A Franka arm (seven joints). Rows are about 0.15 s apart.
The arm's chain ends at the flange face. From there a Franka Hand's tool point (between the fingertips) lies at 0.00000 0.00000 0.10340 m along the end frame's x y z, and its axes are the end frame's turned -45 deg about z.
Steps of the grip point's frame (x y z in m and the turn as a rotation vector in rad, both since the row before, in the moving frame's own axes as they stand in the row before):
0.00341 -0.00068 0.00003 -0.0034 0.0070 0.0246
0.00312 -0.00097 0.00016 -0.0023 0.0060 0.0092
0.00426 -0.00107 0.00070 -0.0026 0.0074 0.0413
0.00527 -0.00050 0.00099 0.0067 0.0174 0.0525
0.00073 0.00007 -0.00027 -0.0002 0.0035 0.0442
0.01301 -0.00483 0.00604 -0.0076 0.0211 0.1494
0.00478 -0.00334 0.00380 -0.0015 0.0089 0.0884
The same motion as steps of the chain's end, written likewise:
0.00117 -0.00264 0.00003 0.0025 0.0074 0.0246
0.00091 -0.00262 0.00016 0.0026 0.0059 0.0092
0.00152 -0.00343 0.00070 0.0034 0.0071 0.0413
0.00254 -0.00234 0.00101 0.0170 0.0076 0.0525
0.00029 -0.00023 -0.00027 0.0023 0.0026 0.0442
0.00362 -0.01179 0.00607 0.0095 0.0203 0.1494
0.00023 -0.00523 0.00380 0.0052 0.0074 0.0884

